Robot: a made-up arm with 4 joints.
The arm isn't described. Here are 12 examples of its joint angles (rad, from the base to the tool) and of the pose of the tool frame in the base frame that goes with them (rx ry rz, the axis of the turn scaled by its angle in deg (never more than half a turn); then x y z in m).
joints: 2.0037 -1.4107 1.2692 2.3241
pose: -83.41 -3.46 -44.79 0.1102 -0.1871 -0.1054
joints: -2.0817 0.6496 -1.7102 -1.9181
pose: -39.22 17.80 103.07 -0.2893 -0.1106 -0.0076
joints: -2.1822 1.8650 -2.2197 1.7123
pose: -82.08 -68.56 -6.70 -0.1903 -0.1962 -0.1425
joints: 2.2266 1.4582 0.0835 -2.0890
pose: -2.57 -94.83 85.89 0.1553 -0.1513 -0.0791
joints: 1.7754 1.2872 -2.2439 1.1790
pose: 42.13 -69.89 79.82 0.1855 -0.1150 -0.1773
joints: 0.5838 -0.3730 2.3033 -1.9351
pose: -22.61 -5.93 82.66 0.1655 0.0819 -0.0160
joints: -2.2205 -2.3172 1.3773 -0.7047
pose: 111.07 72.84 4.02 -0.2804 -0.1228 0.1619
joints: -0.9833 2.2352 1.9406 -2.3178
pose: 79.05 137.83 77.21 -0.0957 0.1196 0.1218
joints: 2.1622 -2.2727 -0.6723 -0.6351
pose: -129.12 -65.77 -58.74 0.1012 -0.2712 0.0534
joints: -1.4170 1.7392 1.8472 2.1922
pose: -56.28 94.75 71.78 -0.2940 0.0817 0.2050
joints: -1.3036 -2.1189 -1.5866 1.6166
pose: 107.41 76.84 -57.50 -0.1238 0.0662 0.2636
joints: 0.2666 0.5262 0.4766 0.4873
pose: 4.18 29.94 -14.32 0.0085 0.2659 0.0551
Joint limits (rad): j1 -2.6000..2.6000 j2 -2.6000..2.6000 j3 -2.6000..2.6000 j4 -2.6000..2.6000
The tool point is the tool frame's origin. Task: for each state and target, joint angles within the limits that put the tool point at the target. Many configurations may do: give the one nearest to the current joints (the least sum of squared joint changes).
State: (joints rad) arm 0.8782 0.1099 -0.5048 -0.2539
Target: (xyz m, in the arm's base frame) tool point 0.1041 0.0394 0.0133
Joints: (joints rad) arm 1.1873 0.4475 -0.8545 0.2216
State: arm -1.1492 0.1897 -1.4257 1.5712
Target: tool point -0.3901 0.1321 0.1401
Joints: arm -2.0239 -0.7018 -2.1643 1.9943
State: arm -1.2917 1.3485 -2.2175 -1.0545
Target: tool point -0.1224 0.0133 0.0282
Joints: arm -1.5383 1.6273 -1.9987 -0.4008
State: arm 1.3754 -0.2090 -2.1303 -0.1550
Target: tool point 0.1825 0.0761 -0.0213
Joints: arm 0.8368 -0.2306 -1.6834 -0.8887
